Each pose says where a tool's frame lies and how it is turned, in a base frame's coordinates. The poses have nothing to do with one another.
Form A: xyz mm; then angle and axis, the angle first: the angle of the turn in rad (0 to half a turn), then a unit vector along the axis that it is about.
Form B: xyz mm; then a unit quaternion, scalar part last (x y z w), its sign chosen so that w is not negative. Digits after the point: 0 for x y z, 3 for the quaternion.
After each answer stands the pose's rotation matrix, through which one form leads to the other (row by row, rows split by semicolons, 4 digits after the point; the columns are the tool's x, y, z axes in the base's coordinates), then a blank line. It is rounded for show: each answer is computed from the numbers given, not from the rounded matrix.
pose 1, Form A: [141 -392 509 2.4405 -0.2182 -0.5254 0.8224]
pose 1, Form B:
[141 -392 509 -0.205 -0.493 0.772 0.343]
-0.6801 -0.3282 -0.6555; 0.7327 -0.2772 -0.6215; 0.0223 -0.9030 0.4290

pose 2, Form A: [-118 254 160 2.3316 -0.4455 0.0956 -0.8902]
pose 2, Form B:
[-118 254 160 -0.409 0.088 -0.818 0.394]
-0.3542 0.5728 0.7392; -0.7167 -0.6741 0.1789; 0.6007 -0.4664 0.6493

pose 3, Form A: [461 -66 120 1.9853 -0.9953 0.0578 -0.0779]
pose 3, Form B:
[461 -66 120 -0.834 0.048 -0.065 0.546]
0.9868 -0.0094 0.1617; -0.1520 -0.3980 0.9047; 0.0559 -0.9173 -0.3942

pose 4, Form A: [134 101 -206 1.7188 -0.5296 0.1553 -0.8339]
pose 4, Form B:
[134 101 -206 -0.401 0.118 -0.632 0.653]
0.1744 0.7304 0.6604; -0.9192 -0.1198 0.3752; 0.3532 -0.6724 0.6505

